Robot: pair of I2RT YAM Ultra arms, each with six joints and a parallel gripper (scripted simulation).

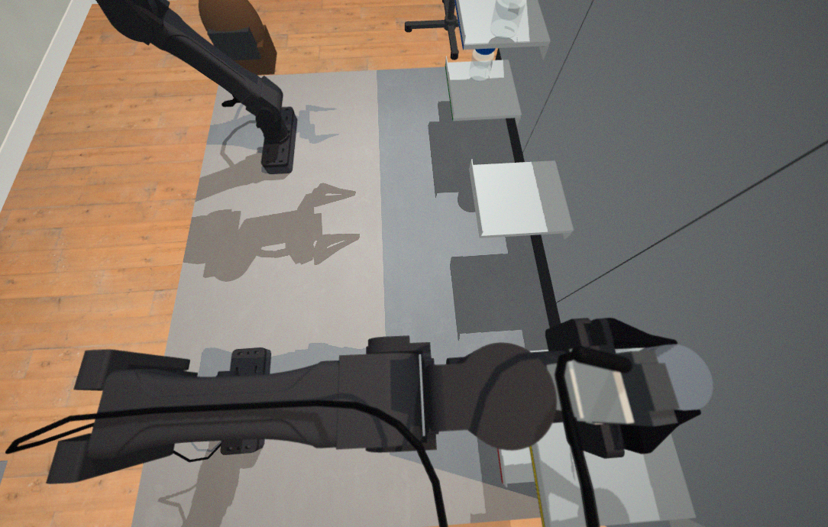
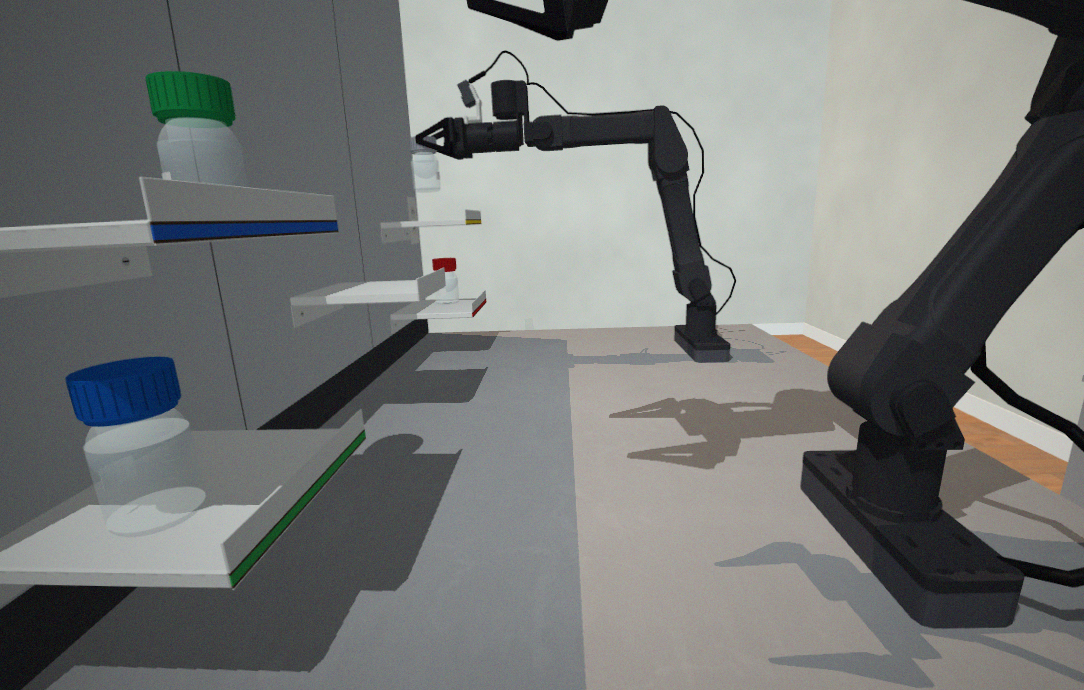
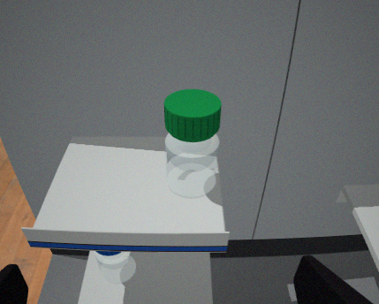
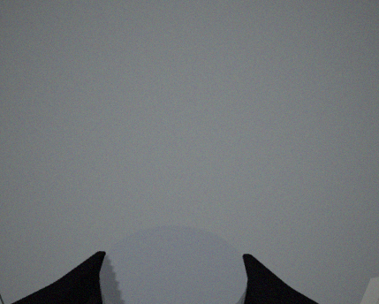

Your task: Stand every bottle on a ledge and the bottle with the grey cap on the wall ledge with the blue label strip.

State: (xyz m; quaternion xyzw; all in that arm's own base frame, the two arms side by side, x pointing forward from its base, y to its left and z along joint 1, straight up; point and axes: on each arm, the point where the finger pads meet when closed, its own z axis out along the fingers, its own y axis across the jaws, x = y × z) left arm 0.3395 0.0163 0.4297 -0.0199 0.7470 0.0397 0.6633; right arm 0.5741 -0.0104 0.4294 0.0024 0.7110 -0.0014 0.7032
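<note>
My right gripper is now 50 mm above the grey-capped bottle. The rest, counted from my right hand: green-capped bottle (680 mm to the left, 110 mm below, 10 mm behind); then blue-capped bottle (790 mm to the left, 300 mm below, 20 mm behind).
</note>
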